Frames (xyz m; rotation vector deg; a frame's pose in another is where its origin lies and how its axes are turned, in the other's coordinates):
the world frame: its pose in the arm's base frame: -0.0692 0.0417 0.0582 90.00 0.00 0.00
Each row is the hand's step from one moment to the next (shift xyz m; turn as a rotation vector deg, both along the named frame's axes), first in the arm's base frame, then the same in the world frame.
Working: the arm's base frame: its pose in the world frame: 0.0692 -0.0582 0.0417 -90.00 0.00 0.00

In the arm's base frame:
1: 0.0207 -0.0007 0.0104 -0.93 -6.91 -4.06
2: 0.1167 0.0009 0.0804 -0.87 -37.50 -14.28
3: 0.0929 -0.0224 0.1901 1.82 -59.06 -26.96
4: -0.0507 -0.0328 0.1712 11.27 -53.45 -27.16
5: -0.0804 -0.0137 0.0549 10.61 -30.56 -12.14
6: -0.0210 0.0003 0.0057 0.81 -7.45 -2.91
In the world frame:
1: 0.0207 0.0104 0.0007 -0.93 -4.06 6.91
2: 0.1167 0.0804 -0.0009 -0.87 -14.28 37.50
3: 0.0929 0.1901 0.0224 1.82 -26.96 59.06
4: -0.0507 0.1712 0.0328 11.27 -27.16 53.45
5: -0.0804 0.0549 0.0137 10.61 -12.14 30.56
6: -0.0210 0.0057 -0.0003 0.81 -2.91 7.45

